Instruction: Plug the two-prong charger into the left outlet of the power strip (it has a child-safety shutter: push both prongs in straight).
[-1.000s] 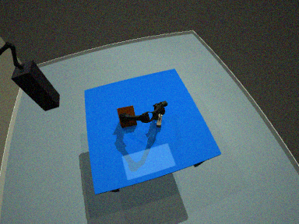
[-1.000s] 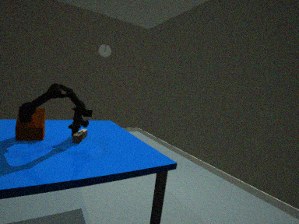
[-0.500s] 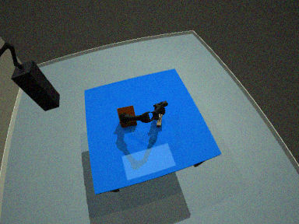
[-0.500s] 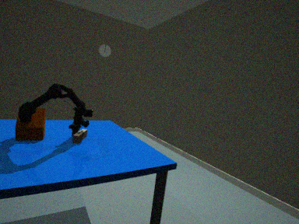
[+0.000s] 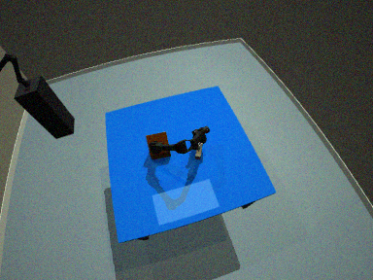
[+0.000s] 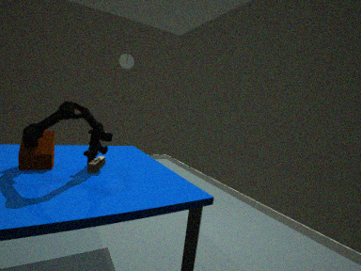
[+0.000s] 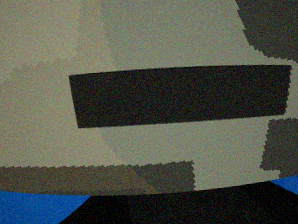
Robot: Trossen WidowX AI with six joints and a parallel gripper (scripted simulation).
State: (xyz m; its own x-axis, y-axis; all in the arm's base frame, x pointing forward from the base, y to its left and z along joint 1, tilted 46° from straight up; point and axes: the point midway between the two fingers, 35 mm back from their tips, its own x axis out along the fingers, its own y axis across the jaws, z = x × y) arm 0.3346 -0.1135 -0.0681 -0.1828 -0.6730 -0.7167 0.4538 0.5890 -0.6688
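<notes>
Right now the black two-prong charger is 1 cm ahead of my gripper tip, 1 cm to the right of it and 1 cm above it.
</notes>
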